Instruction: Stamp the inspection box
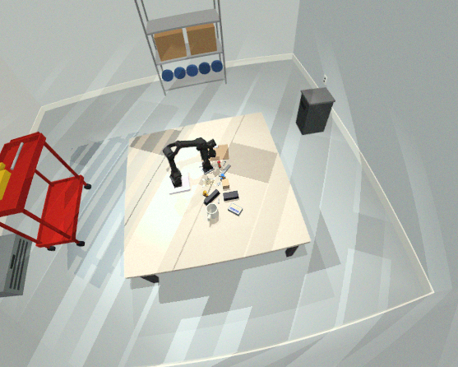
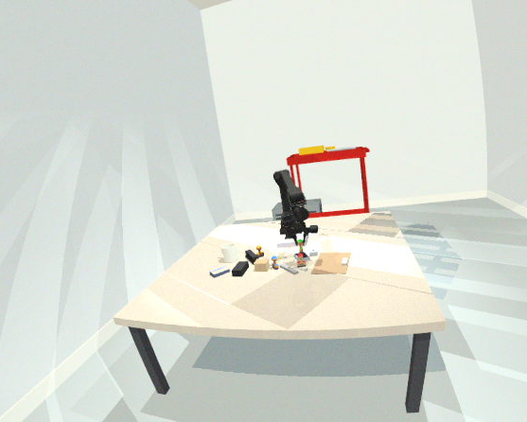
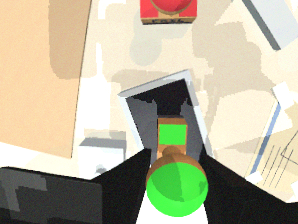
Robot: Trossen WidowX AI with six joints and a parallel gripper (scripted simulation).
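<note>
Now: the dark ink pad 6 cm below my gripper tip. Also, from my gripper tip: green-topped stamp (1 cm below); blue-knobbed stamp (9 cm ahead, 12 cm to the right, 5 cm below); red-knobbed stamp (9 cm ahead, 5 cm below).
</note>
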